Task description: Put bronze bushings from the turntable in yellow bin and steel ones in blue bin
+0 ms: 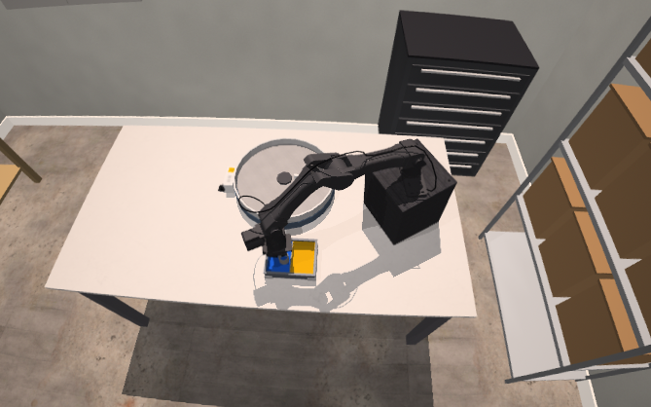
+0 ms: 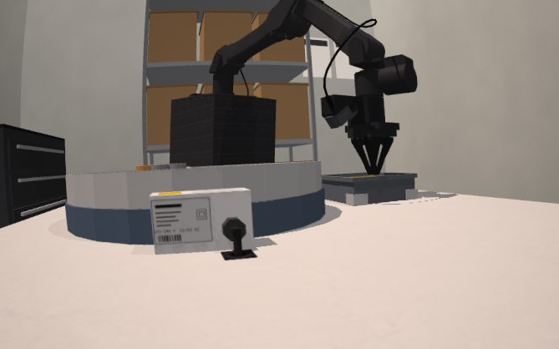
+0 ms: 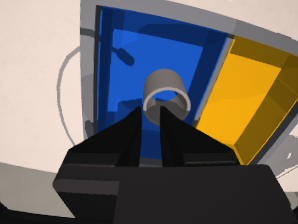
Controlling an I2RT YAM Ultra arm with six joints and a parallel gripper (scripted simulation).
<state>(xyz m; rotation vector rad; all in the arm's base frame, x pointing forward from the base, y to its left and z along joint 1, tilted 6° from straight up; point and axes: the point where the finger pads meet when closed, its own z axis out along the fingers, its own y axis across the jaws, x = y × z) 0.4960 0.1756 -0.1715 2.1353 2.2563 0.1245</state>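
My gripper is now 4 cm above the blue bin. Round my hand: yellow bin (8 cm behind, 1 cm to the left, 4 cm below); then round grey turntable (3 cm behind, 35 cm to the right, 1 cm below).
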